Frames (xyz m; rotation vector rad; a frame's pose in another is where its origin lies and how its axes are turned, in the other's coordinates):
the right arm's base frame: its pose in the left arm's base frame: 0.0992 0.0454 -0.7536 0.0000 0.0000 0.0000
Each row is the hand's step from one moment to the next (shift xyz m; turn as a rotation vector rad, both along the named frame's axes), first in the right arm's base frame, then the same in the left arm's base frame.
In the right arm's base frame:
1: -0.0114 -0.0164 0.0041 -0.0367 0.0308 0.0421
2: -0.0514 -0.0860 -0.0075 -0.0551 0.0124 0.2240
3: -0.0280 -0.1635 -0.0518 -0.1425 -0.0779 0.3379
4: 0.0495 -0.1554 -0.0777 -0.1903 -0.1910 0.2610
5: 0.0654 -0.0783 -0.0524 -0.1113 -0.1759 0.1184
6: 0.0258 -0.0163 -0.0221 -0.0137 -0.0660 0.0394
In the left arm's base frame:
1: -0.0114 -0.0164 0.0041 -0.0367 0.0308 0.0421
2: -0.0514 -0.0860 -0.0075 -0.0551 0.0124 0.2240
3: -0.0280 -0.1635 -0.0518 -0.1425 -0.0779 0.3379
4: 0.0495 -0.1554 -0.0777 -0.1903 -0.1910 0.2610
5: 0.0654 -0.0783 -0.0524 -0.1113 -0.1759 0.1184
6: 0.0258 -0.0163 -0.0221 -0.0137 -0.0660 0.0394

